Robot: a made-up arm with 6 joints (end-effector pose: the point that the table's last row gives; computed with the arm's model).
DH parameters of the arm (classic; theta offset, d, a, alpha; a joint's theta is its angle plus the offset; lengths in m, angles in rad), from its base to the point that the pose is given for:
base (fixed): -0.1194 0 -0.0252 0
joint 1: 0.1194 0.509 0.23 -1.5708
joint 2: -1.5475 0 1.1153 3.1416
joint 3: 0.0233 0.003 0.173 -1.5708
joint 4: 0 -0.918 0.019 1.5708
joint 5: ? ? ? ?
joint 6: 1.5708 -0.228 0 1.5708
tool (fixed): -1.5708 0.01 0 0
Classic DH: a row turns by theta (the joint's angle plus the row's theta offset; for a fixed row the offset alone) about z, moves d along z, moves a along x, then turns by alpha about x.
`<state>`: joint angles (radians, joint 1 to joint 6).
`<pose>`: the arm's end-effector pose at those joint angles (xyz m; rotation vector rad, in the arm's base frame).
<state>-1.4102 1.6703 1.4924 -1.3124 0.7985 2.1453</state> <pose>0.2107 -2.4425 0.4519 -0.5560 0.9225 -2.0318</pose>
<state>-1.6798 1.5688 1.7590 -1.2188 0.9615 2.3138</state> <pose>-0.4481 -2.2909 0.9765 -0.7653 0.9296 -2.5951</pose>
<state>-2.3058 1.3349 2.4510 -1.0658 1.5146 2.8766</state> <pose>-1.1267 -0.9289 1.7408 0.1662 -0.3137 1.9322</pose>
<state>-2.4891 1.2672 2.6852 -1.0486 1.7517 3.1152</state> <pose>-1.0156 -0.5144 1.7487 -0.1671 -0.0119 1.6843</pose>
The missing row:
joint 5: 0 -0.051 -0.003 -1.5708
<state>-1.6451 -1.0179 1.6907 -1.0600 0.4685 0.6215</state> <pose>0.0262 1.8447 1.3280 -1.5944 -2.3157 0.2189</pose>
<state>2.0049 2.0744 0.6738 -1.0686 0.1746 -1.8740</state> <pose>-0.6794 1.4842 -1.1391 0.9745 1.5365 -0.5189</pose>
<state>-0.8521 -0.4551 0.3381 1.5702 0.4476 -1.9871</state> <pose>0.3595 -0.2720 2.4168 -0.0854 -0.6944 -0.2406</pose>
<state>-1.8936 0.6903 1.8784 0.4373 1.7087 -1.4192</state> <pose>-0.1928 -0.9336 2.3171 -1.3800 -0.7684 0.4702</pose>
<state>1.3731 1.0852 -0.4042 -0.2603 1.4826 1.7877</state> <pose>0.3220 1.6974 0.1010 -1.5656 -0.9663 0.8058</pose>
